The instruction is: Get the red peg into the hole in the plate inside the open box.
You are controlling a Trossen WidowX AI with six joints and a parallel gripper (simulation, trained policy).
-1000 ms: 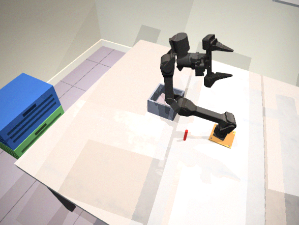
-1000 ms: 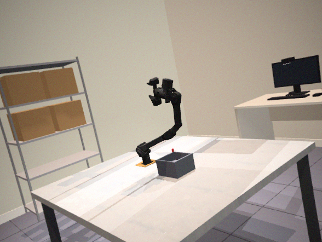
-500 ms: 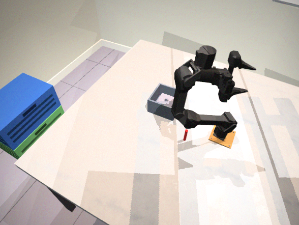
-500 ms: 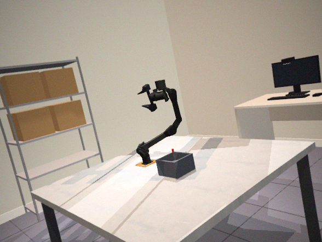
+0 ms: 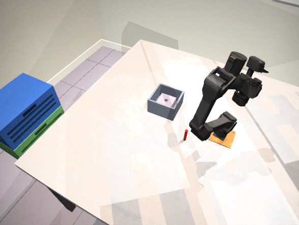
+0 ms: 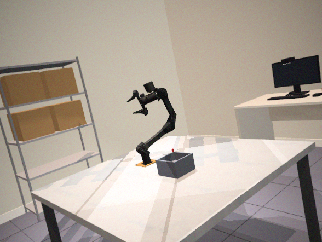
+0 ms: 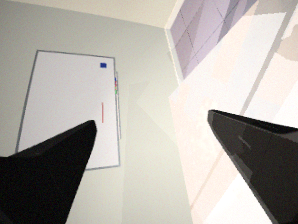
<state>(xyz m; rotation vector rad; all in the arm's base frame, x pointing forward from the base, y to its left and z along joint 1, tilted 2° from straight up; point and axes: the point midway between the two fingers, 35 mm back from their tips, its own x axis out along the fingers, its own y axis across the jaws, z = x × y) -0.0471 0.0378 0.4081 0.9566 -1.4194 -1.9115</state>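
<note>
The red peg lies 37 cm below my gripper tip, 21 cm ahead of it and 15 cm to the left of it. Also, from my gripper tip: grey box (42 cm ahead, 38 cm below, 1 cm to the left); then pale plate (42 cm ahead, 36 cm below, 1 cm to the left).
</note>
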